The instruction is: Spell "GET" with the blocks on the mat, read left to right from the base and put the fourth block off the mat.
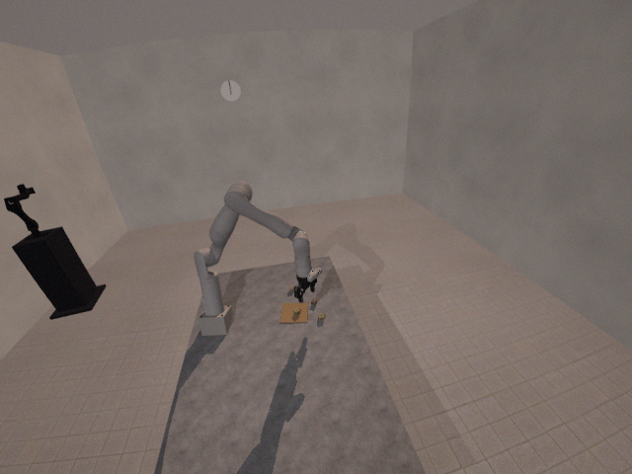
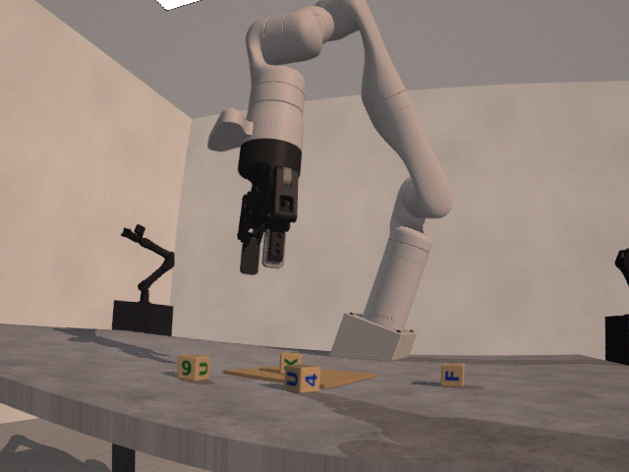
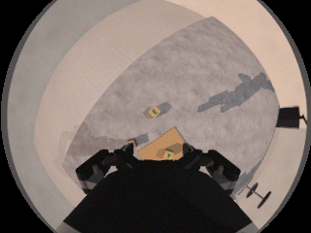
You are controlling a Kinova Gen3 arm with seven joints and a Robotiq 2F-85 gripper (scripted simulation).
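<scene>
Now: hand 13 cm above the mat, 7 cm past it and 4 cm to the right of it. From my hand the other things lie so: E block 12 cm below, 5 cm to the right, 5 cm ahead; then F block 22 cm to the left, 12 cm below, 3 cm behind.
</scene>
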